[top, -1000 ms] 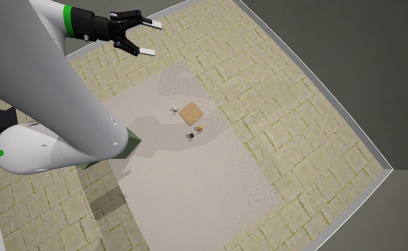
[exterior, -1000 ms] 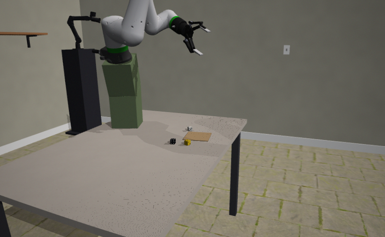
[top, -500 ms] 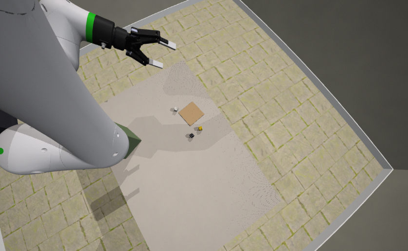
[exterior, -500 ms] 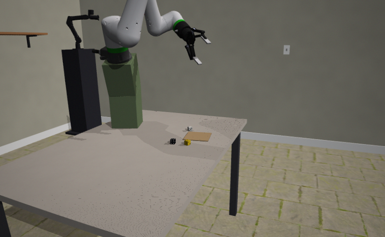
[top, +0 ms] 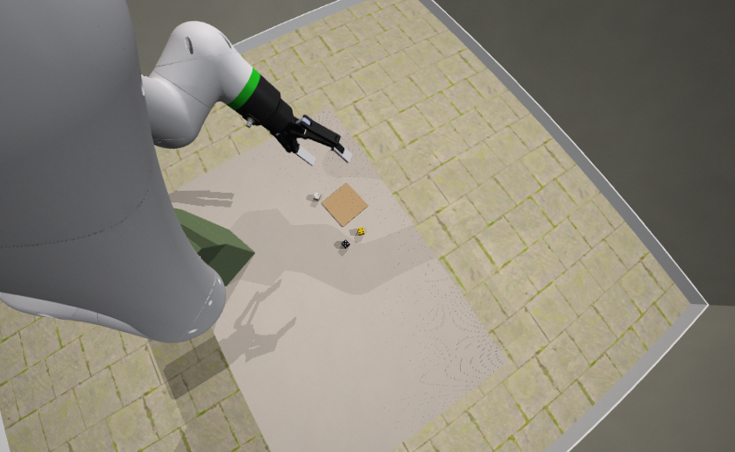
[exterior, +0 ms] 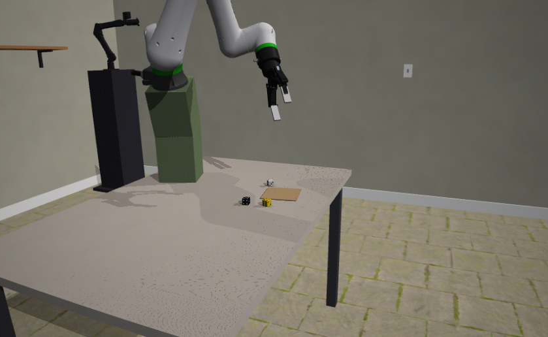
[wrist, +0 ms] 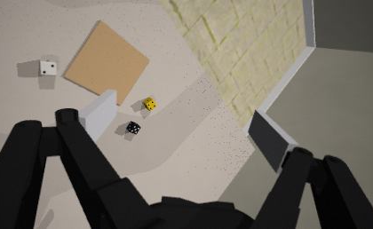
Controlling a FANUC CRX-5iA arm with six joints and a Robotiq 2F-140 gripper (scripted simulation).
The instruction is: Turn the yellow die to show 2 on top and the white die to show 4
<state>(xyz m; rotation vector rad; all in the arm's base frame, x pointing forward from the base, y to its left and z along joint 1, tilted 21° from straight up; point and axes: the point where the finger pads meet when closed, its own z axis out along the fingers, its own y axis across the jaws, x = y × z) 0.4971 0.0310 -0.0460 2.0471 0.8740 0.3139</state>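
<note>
My hand is 80 mm past the black die, 180 mm to the left of it and 320 mm above it. From my hand the other things lie so: tan mat: 10 mm ahead, 30 mm to the right, 330 mm below; white die: 80 mm behind, 60 mm to the left, 320 mm below; yellow die: 170 mm to the right, 320 mm below.
</note>
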